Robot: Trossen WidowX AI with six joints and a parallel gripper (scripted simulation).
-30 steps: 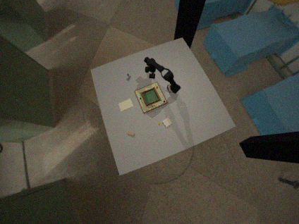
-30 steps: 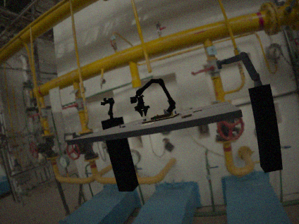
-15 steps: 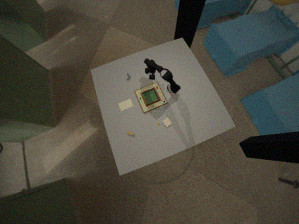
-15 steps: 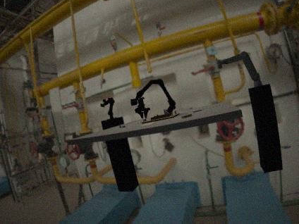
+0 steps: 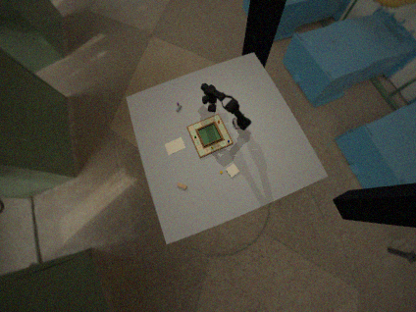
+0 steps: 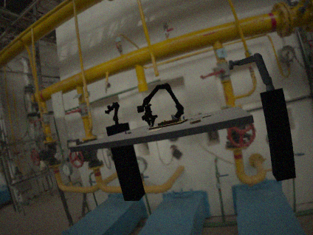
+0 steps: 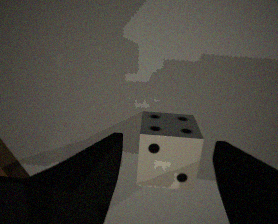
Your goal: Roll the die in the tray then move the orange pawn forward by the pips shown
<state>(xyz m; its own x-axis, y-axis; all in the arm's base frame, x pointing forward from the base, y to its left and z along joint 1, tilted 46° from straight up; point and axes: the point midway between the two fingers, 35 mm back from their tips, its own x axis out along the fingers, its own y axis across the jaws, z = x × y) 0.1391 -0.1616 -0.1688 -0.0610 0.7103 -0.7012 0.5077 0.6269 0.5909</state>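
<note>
The orange pawn lies 2 cm ahead of my gripper tip, 16 cm to the left of it and 2 cm above it. Round my gripper tip: green tray 13 cm ahead, 23 cm to the left; grey piece 27 cm ahead, 11 cm to the right; white die right at my gripper tip.
</note>
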